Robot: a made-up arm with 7 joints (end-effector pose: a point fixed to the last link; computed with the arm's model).
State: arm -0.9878 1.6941 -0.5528 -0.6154 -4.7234 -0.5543 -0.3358
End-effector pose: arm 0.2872 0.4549 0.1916 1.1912 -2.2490 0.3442
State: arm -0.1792 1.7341 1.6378 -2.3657 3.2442 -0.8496 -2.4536
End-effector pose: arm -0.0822 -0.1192 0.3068 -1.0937 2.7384 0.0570
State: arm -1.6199 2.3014 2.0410 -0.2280 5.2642 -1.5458 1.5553
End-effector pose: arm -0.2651 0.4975 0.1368 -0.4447 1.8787 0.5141
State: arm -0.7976 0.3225 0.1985 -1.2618 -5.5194 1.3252 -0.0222
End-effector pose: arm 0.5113 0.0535 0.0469 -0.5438 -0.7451 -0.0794
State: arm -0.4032 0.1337 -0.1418 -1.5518 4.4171 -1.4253 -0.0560
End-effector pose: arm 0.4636 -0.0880 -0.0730 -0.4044 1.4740 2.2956
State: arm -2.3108 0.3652 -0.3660 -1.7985 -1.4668 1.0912 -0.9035
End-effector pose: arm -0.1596 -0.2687 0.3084 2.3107 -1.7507 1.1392
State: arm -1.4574 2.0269 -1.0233 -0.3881 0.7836 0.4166 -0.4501
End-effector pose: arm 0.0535 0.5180 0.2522 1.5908 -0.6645 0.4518
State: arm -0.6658 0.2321 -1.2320 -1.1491 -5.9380 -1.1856 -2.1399
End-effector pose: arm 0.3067 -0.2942 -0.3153 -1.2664 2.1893 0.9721
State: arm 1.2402 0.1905 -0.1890 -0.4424 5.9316 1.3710 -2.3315
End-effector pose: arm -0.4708 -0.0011 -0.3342 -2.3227 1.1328 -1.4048
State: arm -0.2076 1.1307 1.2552 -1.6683 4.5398 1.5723 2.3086
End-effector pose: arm 0.0971 0.3327 0.3023 -0.9419 1.5288 -0.8633
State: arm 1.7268 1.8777 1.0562 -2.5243 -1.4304 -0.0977 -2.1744
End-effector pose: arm 0.2308 -0.0369 -0.2052 -0.7842 -0.2795 0.4920
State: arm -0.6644 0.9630 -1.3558 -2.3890 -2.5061 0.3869 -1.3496
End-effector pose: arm 0.1293 -0.2683 -0.1533 -1.8591 0.1196 -0.0241
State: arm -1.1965 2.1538 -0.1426 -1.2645 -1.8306 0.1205 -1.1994
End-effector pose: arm 0.1137 0.2031 0.4605 -1.7248 -2.2613 0.2066
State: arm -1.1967 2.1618 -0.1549 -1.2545 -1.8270 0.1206 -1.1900
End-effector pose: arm 0.1134 0.2080 0.4597 -1.7249 -2.2647 0.2258
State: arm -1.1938 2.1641 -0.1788 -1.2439 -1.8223 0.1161 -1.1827
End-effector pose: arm 0.1194 0.2154 0.4562 -1.7160 -2.2604 0.2691
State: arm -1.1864 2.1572 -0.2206 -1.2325 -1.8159 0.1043 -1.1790
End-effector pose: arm 0.1352 0.2266 0.4478 -1.6921 -2.2430 0.3490
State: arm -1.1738 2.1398 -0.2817 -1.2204 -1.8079 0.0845 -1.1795
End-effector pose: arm 0.1611 0.2416 0.4328 -1.6489 -2.2089 0.4661
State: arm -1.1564 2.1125 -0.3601 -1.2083 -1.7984 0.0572 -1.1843
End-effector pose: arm 0.1951 0.2592 0.4096 -1.5837 -2.1556 0.6118
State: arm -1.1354 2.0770 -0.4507 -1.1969 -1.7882 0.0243 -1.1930
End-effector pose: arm 0.2336 0.2775 0.3779 -1.4974 -2.0831 0.7704
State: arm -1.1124 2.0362 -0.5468 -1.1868 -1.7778 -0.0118 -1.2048
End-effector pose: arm 0.2721 0.2944 0.3390 -1.3951 -1.9949 0.9253
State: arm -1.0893 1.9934 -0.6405 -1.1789 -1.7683 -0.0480 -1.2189
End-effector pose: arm 0.3067 0.3080 0.2960 -1.2857 -1.8981 1.0611
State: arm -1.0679 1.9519 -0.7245 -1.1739 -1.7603 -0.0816 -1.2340
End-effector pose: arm 0.3350 0.3174 0.2533 -1.1806 -1.8015 1.1686
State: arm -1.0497 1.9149 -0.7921 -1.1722 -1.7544 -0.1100 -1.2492
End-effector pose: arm 0.3563 0.3222 0.2157 -1.0908 -1.7149 1.2439
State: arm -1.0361 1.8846 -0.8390 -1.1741 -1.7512 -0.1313 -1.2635
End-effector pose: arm 0.3714 0.3229 0.1869 -1.0247 -1.6462 1.2877
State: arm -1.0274 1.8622 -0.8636 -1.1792 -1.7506 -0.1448 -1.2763
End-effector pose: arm 0.3814 0.3202 0.1688 -0.9860 -1.5997 1.3045
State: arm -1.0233 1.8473 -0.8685 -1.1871 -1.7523 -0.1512 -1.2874
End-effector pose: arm 0.3877 0.3152 0.1608 -0.9725 -1.5744 1.3002
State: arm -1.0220 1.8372 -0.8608 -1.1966 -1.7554 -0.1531 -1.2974
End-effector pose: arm 0.3919 0.3089 0.1595 -0.9749 -1.5631 1.2837
